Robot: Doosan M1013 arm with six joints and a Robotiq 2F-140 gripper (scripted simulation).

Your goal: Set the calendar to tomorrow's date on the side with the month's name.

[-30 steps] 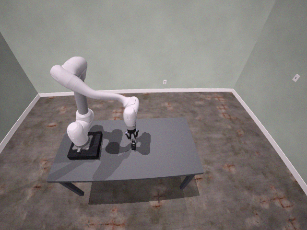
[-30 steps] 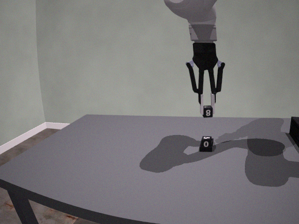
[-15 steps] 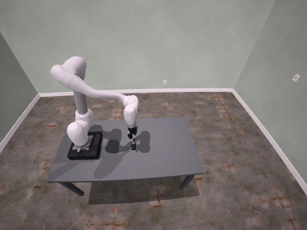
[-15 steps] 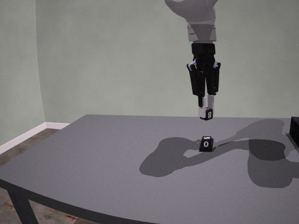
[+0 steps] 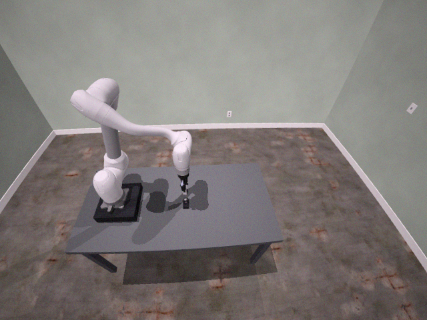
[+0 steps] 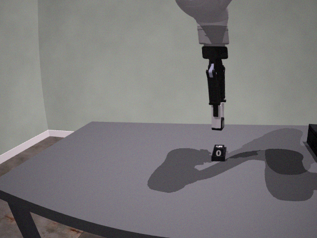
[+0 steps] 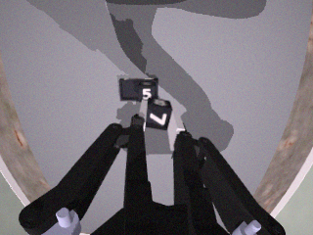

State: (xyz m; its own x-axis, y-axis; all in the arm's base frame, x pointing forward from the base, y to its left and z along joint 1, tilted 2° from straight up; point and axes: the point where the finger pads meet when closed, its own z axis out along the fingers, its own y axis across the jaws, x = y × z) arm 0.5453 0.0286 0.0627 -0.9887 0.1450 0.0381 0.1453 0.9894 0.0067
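Right now the tray is 4 cm to the right of my hand and 14 cm below it. From my hand the other things lie so: black number cube: 3 cm below.
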